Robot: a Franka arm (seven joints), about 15 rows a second.
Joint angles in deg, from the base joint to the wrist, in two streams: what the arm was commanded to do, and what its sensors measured. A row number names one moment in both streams.
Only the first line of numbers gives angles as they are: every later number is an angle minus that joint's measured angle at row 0.
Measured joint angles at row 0:
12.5 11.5 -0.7 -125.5 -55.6 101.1 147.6
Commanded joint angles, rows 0 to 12:
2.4 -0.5 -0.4 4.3 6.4 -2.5 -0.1
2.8 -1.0 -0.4 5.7 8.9 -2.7 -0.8
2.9 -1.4 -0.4 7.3 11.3 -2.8 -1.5
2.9 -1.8 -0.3 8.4 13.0 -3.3 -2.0
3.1 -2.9 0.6 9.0 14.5 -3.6 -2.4
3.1 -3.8 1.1 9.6 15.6 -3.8 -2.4
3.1 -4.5 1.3 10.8 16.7 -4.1 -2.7
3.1 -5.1 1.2 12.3 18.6 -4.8 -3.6
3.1 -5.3 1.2 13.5 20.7 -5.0 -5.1
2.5 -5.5 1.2 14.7 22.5 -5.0 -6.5
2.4 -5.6 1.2 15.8 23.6 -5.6 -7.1
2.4 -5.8 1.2 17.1 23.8 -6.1 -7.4
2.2 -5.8 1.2 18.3 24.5 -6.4 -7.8
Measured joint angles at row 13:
2.7 -5.7 1.1 15.6 22.2 -4.6 -6.0
